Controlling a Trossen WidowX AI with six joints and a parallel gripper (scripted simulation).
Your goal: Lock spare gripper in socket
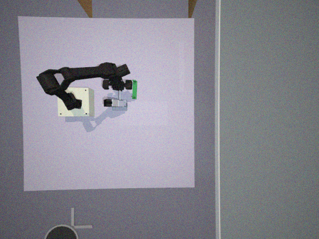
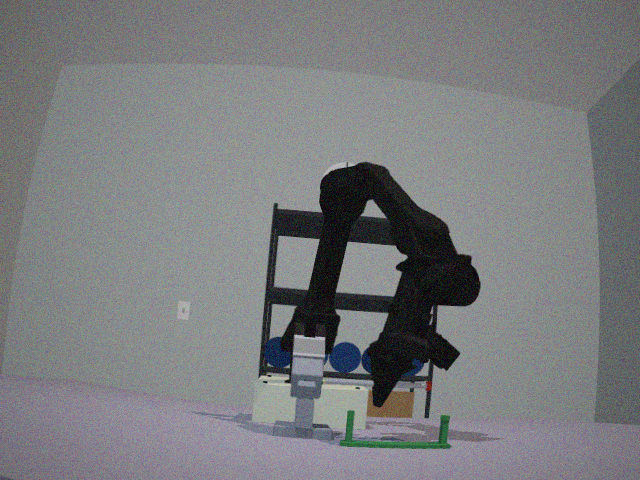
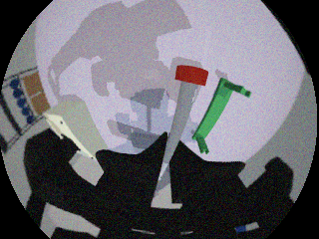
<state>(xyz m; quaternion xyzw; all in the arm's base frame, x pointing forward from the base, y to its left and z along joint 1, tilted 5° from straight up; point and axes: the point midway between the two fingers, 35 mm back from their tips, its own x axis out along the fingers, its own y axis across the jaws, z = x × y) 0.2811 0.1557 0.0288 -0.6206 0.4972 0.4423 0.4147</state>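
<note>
My gripper tip is now 10 cm to the left of the socket and 1 cm short of it. Also, from my gripper tip: black spare gripper 10 cm to the right, 6 cm above, 2 cm behind; green cradle 8 cm ahead, 3 cm to the left, 3 cm below.
</note>
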